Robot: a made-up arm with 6 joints.
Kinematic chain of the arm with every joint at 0, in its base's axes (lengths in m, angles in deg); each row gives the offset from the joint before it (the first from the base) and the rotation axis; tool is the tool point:
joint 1: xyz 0 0 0.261 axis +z
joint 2: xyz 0 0 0 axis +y
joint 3: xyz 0 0 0.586 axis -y
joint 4: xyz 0 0 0 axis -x
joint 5: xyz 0.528 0 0 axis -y
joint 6: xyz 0 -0.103 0 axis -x
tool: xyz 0 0 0
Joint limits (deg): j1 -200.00..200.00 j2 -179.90..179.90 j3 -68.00..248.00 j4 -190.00..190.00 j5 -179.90..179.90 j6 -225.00..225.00
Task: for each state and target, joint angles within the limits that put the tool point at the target. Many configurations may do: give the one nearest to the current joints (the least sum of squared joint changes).
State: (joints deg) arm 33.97 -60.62 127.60 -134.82 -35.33 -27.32
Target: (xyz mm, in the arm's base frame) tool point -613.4 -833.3 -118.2
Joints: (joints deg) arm 57.37 -99.88 120.00 -130.75 -35.33 -27.32
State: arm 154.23 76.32 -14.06 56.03 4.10 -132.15
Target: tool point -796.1 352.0 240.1
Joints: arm 159.73 54.26 2.12 58.08 4.10 -132.15
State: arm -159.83 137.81 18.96 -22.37 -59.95 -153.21
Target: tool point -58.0 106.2 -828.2
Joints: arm -184.05 165.49 68.28 -8.59 -59.95 -153.21
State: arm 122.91 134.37 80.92 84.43 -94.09 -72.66
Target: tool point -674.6 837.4 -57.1
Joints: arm 129.31 110.16 86.69 85.26 -94.09 -72.66
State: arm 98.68 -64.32 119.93 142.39 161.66 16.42
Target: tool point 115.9 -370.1 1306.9
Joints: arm 119.49 -14.64 94.29 142.10 161.66 16.42
